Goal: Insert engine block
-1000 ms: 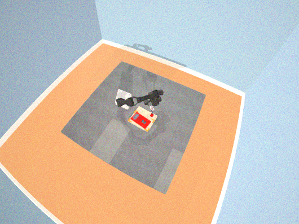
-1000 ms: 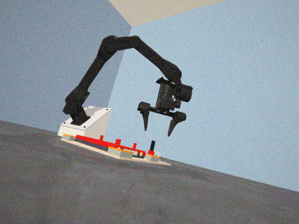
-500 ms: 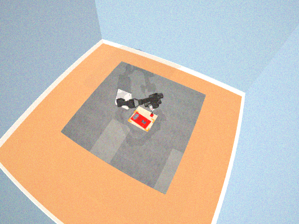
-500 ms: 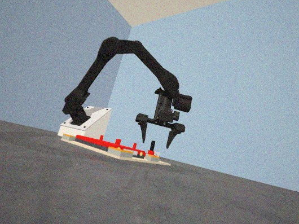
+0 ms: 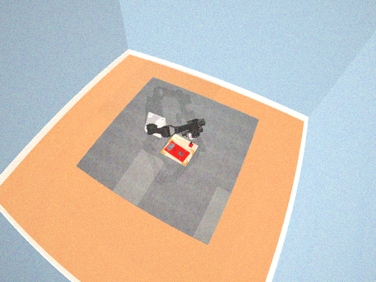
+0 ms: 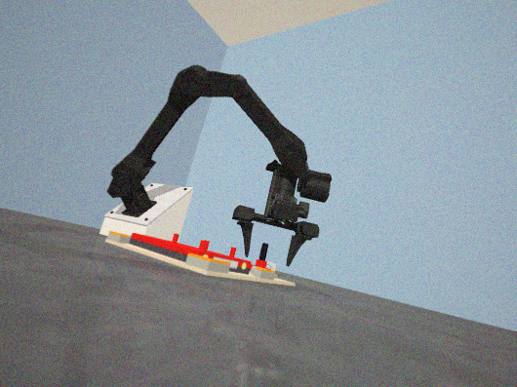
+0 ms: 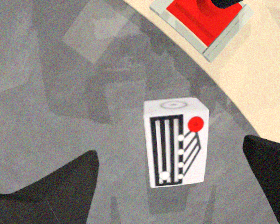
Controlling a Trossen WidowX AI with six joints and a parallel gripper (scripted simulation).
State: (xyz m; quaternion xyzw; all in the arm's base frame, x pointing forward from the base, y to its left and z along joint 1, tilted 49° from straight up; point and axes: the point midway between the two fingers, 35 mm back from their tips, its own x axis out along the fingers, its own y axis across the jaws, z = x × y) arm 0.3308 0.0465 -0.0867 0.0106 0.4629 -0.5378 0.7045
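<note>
The engine block lies 2 cm below my gripper tip. From my gripper tip the other things lie so: cream base plate 4 cm behind, 17 cm to the right, 2 cm below.
</note>
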